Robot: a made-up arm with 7 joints. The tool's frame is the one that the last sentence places.
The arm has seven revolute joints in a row. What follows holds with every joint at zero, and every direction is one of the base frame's.
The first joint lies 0.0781 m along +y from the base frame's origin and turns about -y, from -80 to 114.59 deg.
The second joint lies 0.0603 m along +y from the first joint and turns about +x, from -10 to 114.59 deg.
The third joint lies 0.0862 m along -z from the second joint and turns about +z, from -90 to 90 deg.
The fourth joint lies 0.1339 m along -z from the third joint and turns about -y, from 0 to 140 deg.
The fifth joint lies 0.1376 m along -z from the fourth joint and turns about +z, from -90 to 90 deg.
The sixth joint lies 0.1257 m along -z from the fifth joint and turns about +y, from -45 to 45 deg.
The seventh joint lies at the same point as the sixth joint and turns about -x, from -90 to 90 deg.
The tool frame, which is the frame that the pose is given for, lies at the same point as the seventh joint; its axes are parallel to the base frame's.
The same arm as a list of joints. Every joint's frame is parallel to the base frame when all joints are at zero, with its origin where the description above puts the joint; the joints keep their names.
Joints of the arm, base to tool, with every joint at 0 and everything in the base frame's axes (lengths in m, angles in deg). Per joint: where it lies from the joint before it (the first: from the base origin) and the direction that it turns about. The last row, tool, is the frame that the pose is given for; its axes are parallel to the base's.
joint 1: axis -y offset 0 0.0781 0
joint 2: axis +x offset 0 0.0603 0
joint 3: axis +z offset 0 0 -0.0862
joint 4: axis -y offset 0 0 -0.1339
joint 5: axis +z offset 0 0 -0.1376
joint 6: axis +y offset 0 0 -0.1257
joint 7: axis -x offset 0 0 0
tool: offset 0 0 0
Joint limits (deg, base to tool): -80..114.59 -10..114.59 -90..90 0..140 -90..90 -45..45 -90..90

